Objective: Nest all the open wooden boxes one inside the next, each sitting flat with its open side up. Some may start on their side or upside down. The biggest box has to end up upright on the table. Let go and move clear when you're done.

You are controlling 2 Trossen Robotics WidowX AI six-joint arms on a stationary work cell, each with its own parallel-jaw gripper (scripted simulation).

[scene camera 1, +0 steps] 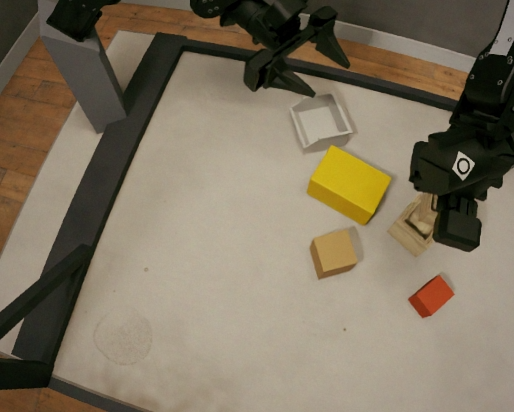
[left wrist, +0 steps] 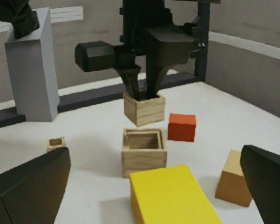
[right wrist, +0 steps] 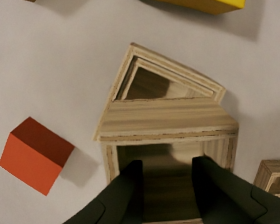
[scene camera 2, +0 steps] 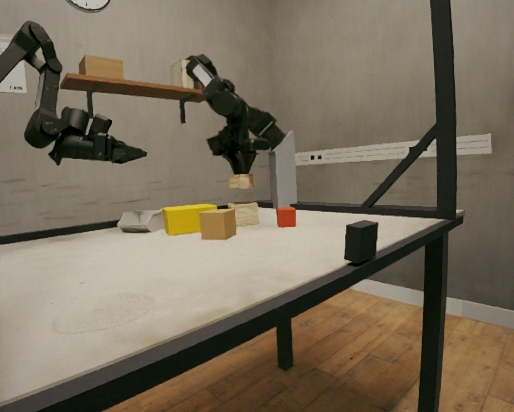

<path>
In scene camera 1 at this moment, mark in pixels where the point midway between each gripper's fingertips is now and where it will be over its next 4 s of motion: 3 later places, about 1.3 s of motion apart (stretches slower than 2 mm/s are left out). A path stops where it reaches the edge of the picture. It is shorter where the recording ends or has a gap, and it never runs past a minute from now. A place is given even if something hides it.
My left gripper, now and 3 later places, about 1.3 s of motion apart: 332, 80; 303, 131; 233, 87; 277, 131
My right gripper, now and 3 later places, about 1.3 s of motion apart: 439, 207; 429, 214; 424, 218; 417, 224
</path>
